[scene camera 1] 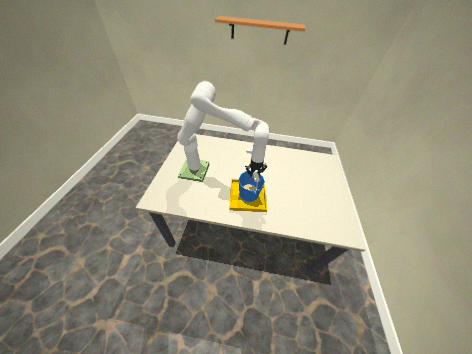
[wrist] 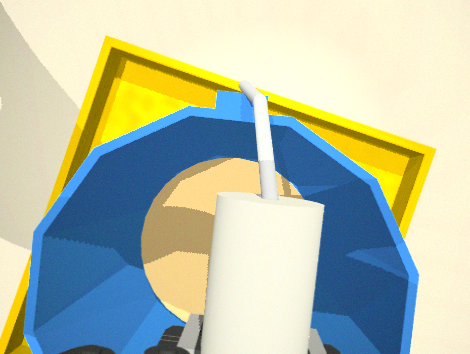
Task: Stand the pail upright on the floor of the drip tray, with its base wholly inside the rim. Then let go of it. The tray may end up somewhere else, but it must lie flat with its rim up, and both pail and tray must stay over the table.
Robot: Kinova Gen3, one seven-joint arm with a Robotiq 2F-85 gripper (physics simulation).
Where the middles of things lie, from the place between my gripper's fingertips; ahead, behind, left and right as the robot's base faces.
Scene:
Right now the yellow drip tray (wrist: 131, 87) is 180 mm below my hand and 20 mm behind it.

